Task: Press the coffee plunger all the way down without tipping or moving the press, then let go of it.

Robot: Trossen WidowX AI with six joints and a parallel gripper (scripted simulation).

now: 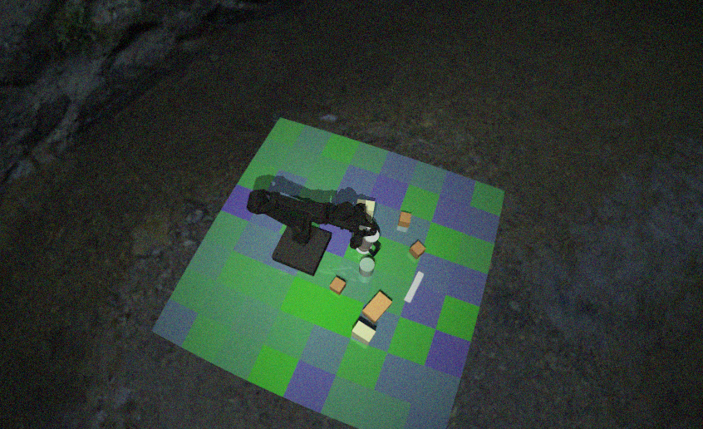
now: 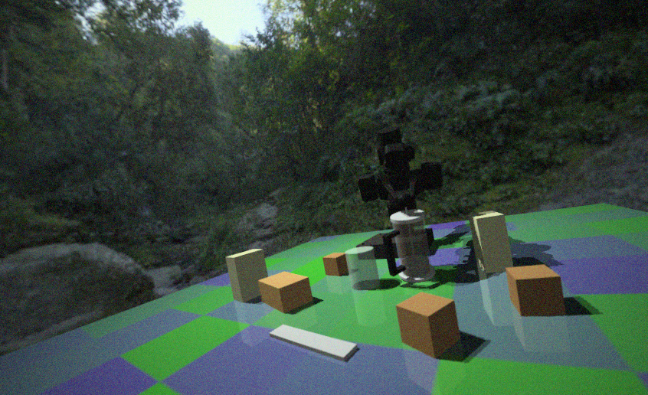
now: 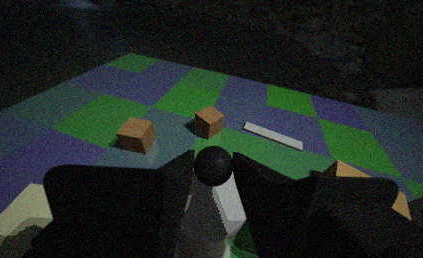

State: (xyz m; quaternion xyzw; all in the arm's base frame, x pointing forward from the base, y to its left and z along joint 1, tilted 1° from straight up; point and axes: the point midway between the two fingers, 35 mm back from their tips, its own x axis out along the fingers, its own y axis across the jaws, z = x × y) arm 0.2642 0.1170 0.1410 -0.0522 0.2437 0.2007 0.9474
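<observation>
The coffee press lies 90 mm below my gripper tip, 20 mm to the right of it and 10 mm behind it. Also, from my gripper tip: flat white bar (250 mm ahead, 170 mm below, 80 mm to the right).
</observation>
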